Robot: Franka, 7 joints.
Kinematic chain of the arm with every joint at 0, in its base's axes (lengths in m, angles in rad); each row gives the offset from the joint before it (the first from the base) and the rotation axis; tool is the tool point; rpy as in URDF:
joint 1: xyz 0 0 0.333 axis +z
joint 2: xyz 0 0 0 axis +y
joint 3: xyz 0 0 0.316 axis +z
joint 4: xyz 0.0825 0 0 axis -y
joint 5: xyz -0.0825 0 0.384 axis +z
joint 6: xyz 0 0 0 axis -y
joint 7: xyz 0.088 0 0 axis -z
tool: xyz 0 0 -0.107 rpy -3.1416 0 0
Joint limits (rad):
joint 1: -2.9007..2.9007
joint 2: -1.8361..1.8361
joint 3: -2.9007..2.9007
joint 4: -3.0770..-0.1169
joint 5: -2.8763..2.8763
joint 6: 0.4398..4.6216
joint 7: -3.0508..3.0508
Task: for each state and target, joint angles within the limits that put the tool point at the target. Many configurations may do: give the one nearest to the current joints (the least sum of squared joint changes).
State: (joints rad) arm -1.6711 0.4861 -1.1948 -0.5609 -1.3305 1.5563 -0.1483
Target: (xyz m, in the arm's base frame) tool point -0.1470 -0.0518 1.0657
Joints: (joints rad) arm -1.6852 0.2276 -1.2941 -0.1958 -1.3715 1.0730 -0.1483
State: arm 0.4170 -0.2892 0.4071 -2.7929 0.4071 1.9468 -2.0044
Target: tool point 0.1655 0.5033 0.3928
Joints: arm 0.6139 -0.0180 0.6081 -2.1978 0.4448 2.1830 -2.0044
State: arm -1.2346 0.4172 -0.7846 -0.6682 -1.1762 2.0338 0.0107
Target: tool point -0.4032 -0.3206 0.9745
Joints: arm -1.6352 0.2588 -1.0265 -0.8219 -1.1868 2.0359 0.0107
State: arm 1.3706 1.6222 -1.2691 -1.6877 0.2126 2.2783 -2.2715
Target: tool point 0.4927 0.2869 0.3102
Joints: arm 1.8803 1.5377 -1.5395 -2.0165 0.1774 2.0576 -2.2715
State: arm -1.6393 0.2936 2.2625 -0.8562 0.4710 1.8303 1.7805
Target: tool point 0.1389 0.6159 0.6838
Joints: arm -1.3596 -0.2385 2.5519 -1.2335 0.4817 1.7096 1.7805
